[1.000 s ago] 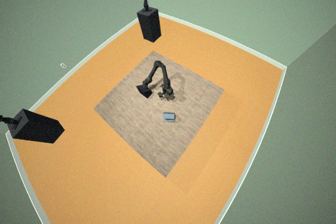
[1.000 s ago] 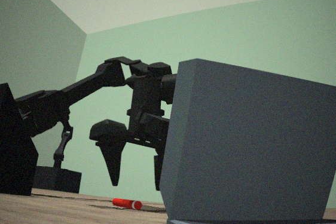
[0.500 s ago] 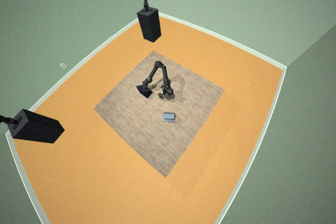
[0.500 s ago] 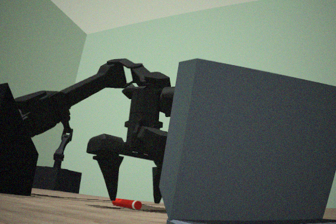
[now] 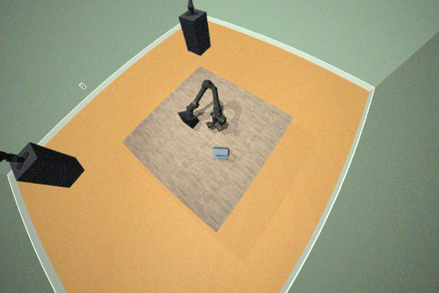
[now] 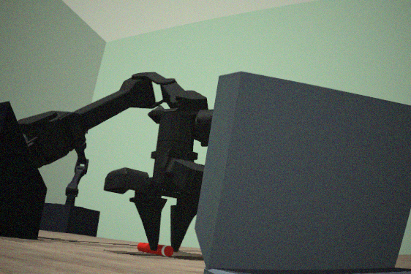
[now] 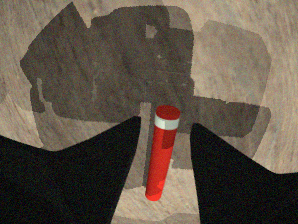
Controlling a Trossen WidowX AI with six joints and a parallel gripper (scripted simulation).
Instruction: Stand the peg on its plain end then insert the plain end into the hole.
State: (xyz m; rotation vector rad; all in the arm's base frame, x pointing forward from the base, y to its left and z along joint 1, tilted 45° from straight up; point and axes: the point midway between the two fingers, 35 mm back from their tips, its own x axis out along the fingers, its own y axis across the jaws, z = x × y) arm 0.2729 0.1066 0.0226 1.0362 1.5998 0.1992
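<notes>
My gripper tip is now 1 cm past the red peg and 1 cm to the right of it. Also, from my gripper tip: sloped grey panel: 20 cm ahead, 21 cm to the right, 6 cm above.
</notes>
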